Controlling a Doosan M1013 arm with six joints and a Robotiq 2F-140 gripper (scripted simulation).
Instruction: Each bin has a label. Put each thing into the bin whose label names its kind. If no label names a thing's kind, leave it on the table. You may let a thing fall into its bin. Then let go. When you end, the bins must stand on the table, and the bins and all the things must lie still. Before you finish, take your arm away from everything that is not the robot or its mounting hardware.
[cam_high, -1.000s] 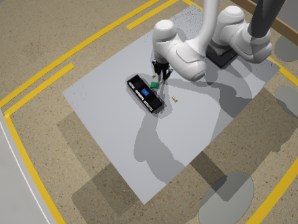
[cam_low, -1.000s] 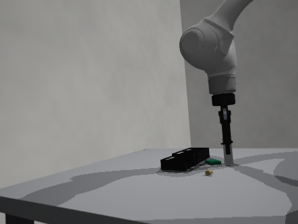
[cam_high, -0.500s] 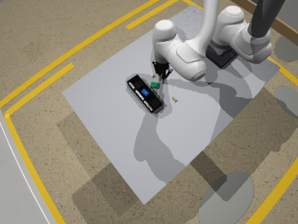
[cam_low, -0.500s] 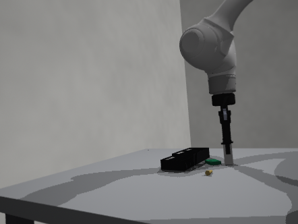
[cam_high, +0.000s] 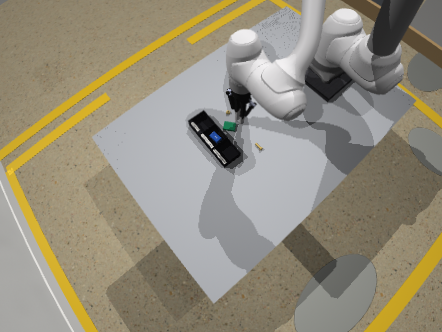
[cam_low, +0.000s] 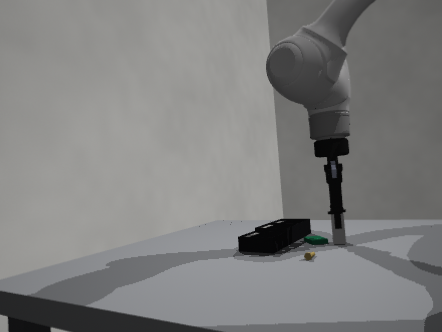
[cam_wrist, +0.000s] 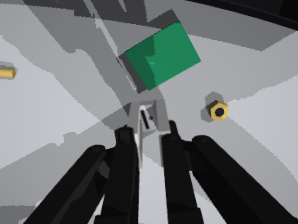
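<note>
My gripper is now 6 cm short of the flat green board and 3 cm above it. The rest, counted from my hand: small white piece 3 cm below; then brass nut 2 cm ahead, 6 cm to the right, 3 cm below; then blue battery 14 cm ahead, 1 cm to the left, 2 cm below.
</note>
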